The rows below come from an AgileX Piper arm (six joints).
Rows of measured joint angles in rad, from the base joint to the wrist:
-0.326, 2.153, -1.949, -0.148, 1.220, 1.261
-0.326, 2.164, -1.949, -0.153, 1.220, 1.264
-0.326, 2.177, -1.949, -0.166, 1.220, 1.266
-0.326, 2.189, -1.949, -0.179, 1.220, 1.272
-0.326, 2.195, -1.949, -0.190, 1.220, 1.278
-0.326, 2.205, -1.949, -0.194, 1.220, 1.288
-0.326, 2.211, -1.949, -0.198, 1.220, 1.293
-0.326, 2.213, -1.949, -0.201, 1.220, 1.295
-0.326, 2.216, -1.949, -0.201, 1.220, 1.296
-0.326, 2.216, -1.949, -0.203, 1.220, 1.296
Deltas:
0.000, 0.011, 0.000, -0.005, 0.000, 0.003
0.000, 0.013, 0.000, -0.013, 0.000, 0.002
0.000, 0.012, 0.000, -0.013, 0.000, 0.006
0.000, 0.006, 0.000, -0.011, 0.000, 0.006
0.000, 0.010, 0.000, -0.004, 0.000, 0.010
0.000, 0.006, 0.000, -0.004, 0.000, 0.005
0.000, 0.002, 0.000, -0.003, 0.000, 0.002
0.000, 0.003, 0.000, 0.000, 0.000, 0.001
0.000, 0.000, 0.000, -0.002, 0.000, 0.000

